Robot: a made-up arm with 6 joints.
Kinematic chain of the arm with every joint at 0, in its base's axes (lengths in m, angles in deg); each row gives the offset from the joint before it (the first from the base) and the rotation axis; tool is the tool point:
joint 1: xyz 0 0 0.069 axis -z
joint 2: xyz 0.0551 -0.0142 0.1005 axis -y
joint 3: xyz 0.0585 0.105 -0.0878 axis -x
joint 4: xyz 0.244 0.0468 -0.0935 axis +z
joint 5: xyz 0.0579 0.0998 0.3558 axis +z
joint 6: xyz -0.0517 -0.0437 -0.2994 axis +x
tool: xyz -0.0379 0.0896 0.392
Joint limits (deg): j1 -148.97..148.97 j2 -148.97..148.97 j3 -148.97..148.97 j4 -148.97..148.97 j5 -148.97..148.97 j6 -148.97..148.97
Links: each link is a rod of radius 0.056 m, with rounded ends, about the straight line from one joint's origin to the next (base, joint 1, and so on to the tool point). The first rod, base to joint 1, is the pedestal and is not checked.
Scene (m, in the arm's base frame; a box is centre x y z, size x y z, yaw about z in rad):
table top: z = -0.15
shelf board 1: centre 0.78 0.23 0 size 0.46 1.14 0.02 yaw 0.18
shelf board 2: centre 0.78 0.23 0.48 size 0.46 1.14 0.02 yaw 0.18
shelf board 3: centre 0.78 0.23 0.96 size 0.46 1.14 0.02 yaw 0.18
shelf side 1: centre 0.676 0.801 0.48 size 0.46 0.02 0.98 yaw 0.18
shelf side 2: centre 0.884 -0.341 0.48 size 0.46 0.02 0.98 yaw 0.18
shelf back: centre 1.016 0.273 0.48 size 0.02 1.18 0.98 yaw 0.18
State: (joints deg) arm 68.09 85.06 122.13 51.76 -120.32 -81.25
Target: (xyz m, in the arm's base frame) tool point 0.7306 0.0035 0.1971
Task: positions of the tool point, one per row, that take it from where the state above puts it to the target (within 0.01 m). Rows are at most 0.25 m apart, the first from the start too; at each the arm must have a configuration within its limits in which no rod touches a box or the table.
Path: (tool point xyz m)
1: 0.1310 -0.5915 0.5535
2: 0.2558 -0.6037 0.3830
3: 0.3620 -0.5234 0.2143
4: 0.4169 -0.3693 0.0781
5: 0.5593 -0.2982 0.1154
6: 0.6713 -0.1683 0.1562
7: 0.7306 0.0036 0.1972

